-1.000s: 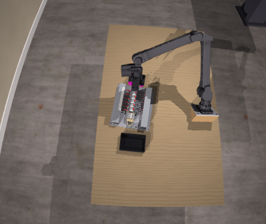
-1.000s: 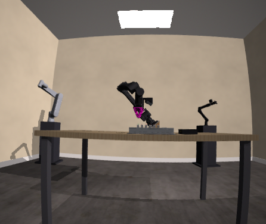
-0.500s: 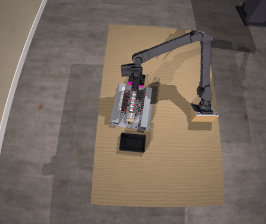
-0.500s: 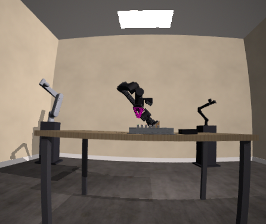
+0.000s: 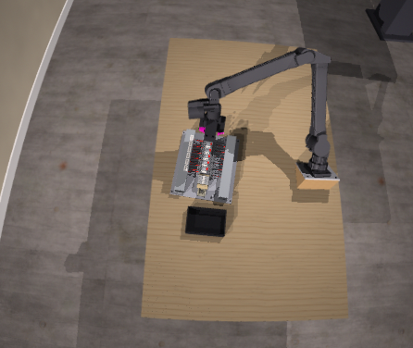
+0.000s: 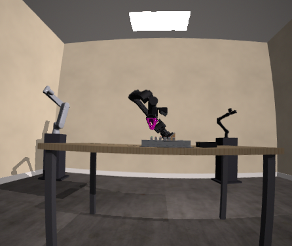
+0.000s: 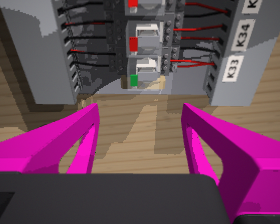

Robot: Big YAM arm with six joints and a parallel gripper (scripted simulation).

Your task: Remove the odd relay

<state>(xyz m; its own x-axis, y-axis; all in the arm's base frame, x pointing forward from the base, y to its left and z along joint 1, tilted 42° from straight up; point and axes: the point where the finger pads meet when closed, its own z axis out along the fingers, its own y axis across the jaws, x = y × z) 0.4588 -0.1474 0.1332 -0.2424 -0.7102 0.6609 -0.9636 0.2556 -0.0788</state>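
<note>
The relay lies 7 cm below my hand. The rest, counted from my hand: black tray: 37 cm to the left, 11 cm below, 6 cm ahead.
</note>
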